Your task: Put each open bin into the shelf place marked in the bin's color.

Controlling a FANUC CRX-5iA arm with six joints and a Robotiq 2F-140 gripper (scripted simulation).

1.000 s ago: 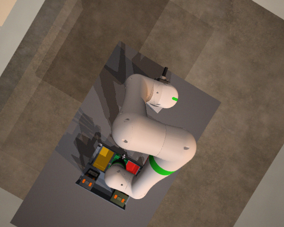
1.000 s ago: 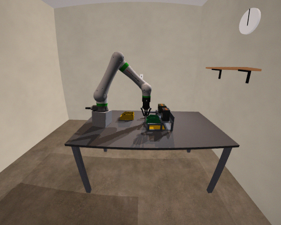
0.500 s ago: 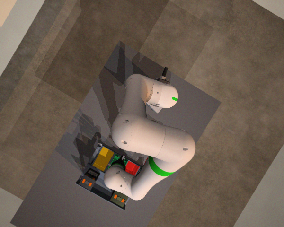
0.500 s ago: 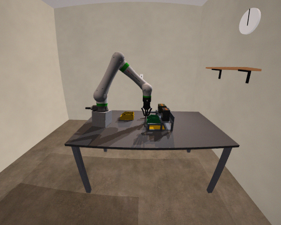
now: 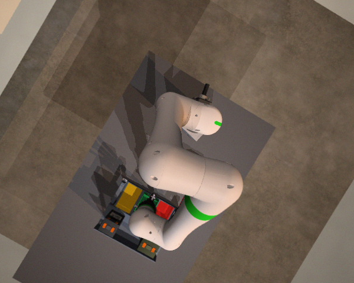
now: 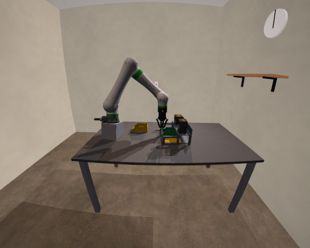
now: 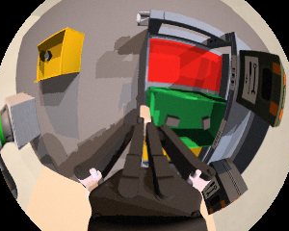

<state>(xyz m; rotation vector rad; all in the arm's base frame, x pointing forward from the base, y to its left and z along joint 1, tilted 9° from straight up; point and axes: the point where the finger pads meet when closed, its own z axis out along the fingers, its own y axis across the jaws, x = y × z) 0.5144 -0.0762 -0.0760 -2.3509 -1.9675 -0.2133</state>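
My hand is 9 cm short of the green bin, 2 cm to the left of it and 2 cm above it. Round my hand: yellow-marked place 13 cm to the right, 7 cm ahead, 5 cm below; red mark 11 cm ahead, 9 cm to the left, 5 cm below; yellow bin 21 cm behind, 18 cm to the left, 2 cm below.
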